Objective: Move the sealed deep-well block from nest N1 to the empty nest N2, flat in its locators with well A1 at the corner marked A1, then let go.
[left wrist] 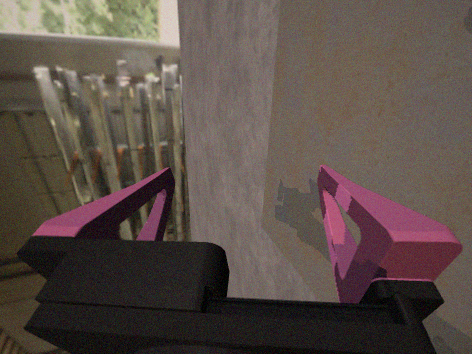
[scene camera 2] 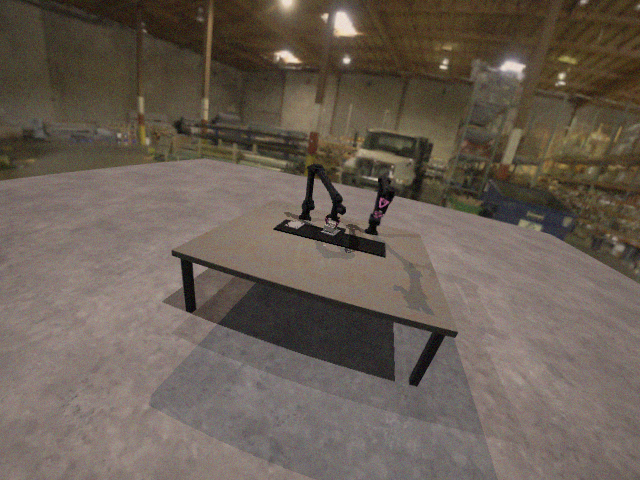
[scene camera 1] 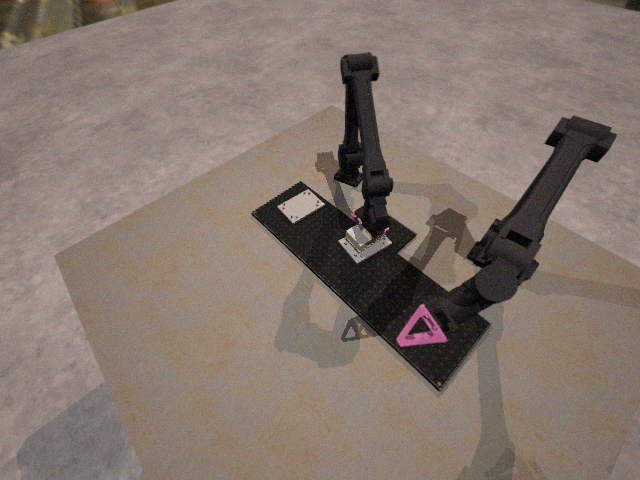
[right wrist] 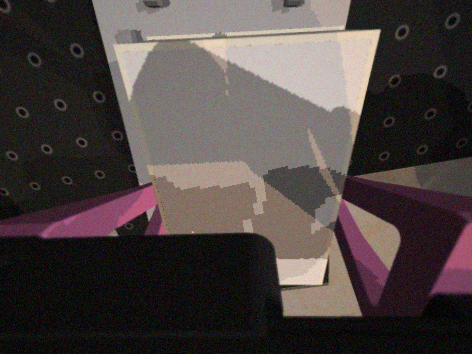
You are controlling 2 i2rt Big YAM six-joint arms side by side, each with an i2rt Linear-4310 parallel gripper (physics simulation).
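Frame: origin at the left arm's base, x right, y up, z back, level; metres.
Seen in the pictures: left gripper, between the fingertips: (left wrist: pixel 243 174) (scene camera 2: pixel 377 212) (scene camera 1: pixel 399 340); right gripper, between the fingertips: (scene camera 1: pixel 367 233) (right wrist: pixel 247 185); left arm's base, origin of its link: (scene camera 2: pixel 371 232); right arm's base, origin of its link: (scene camera 2: pixel 304 218) (scene camera 1: pixel 348 177).
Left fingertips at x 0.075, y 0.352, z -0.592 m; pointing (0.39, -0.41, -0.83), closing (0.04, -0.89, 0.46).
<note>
Pixels of each thing's top centre, then the offset from my left fingertips to it. Level surfaces: height alone.
- sealed deep-well block, centre of its top: (right wrist: pixel 249 202) (scene camera 1: pixel 366 229) (scene camera 2: pixel 331 224) dx +0.312, dy -0.273, dz +0.370 m
- middle nest plate, centre of its top: (right wrist: pixel 226 143) (scene camera 1: pixel 365 240) (scene camera 2: pixel 331 229) dx +0.304, dy -0.318, dz +0.358 m
- black perforated board, height of its surface: dy -0.339 m
- table, height of its surface: dy -0.352 m
The sealed deep-well block (scene camera 1: pixel 358 236) (right wrist: pixel 250 135), pale with a shiny top, is between the fingers of my right gripper (scene camera 1: pixel 368 231) (scene camera 2: pixel 331 223) (right wrist: pixel 247 185), which is shut on it. It is over the middle nest plate (scene camera 1: pixel 360 255) (scene camera 2: pixel 330 232) (right wrist: pixel 215 17); whether it rests in the locators or is a little above them I cannot tell. The other nest plate (scene camera 1: pixel 300 205) (scene camera 2: pixel 295 224), with small locators, is bare at the far left of the board. The nest labels and the A1 mark are not readable. My left gripper (scene camera 1: pixel 410 337) (scene camera 2: pixel 381 208) (left wrist: pixel 243 174) is open and empty, away from the block.
The black perforated board (scene camera 1: pixel 315 245) (scene camera 2: pixel 367 246) lies on the table (scene camera 1: pixel 206 310) (scene camera 2: pixel 258 258) and carries both nest plates. In scene camera 1 my left arm reaches over the board's right part. My right arm rises behind the middle nest plate.
</note>
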